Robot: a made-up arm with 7 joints.
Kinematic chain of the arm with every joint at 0, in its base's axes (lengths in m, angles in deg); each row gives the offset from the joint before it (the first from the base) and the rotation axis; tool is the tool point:
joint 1: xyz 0 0 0 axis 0 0.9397 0.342
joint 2: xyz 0 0 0 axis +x
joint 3: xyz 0 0 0 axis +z
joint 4: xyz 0.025 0 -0.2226 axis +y
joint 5: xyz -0.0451 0 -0.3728 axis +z
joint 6: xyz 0 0 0 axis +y
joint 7: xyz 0 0 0 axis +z
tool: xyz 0 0 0
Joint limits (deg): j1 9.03..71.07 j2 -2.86..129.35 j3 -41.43..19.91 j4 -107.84..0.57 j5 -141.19..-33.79 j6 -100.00..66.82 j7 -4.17..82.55
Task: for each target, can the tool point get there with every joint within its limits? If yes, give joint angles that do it. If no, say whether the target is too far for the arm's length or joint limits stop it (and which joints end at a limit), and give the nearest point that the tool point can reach.
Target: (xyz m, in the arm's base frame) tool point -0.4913 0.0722 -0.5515
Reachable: no: too far | nearest point -0.3969 0.0583 -0.4455 | short by 0.143 m
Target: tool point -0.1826 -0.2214 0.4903
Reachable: no: joint limits stop it (at a limit: joint 1, joint 2, joint 3, joint 4) | nearest point 0.0156 0.4500 0.3896 | short by 0.707 m
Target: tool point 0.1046 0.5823 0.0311
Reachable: yes | joints 21.70 106.63 -28.33 -31.57 -103.69 26.25 14.74
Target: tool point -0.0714 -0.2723 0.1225
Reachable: no: joint limits stop it (at a limit: joint 1, joint 2, joint 3, joint 4) | nearest point 0.2855 -0.2521 -0.1812 | short by 0.469 m
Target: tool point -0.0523 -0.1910 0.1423
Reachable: no: joint limits stop it (at a limit: joint 1, joint 2, joint 3, joint 4) | nearest point 0.2855 -0.2521 -0.1812 | short by 0.472 m
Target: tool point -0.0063 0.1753 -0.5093
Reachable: yes | joints 38.35 35.46 -20.45 -67.26 -62.12 46.13 27.71
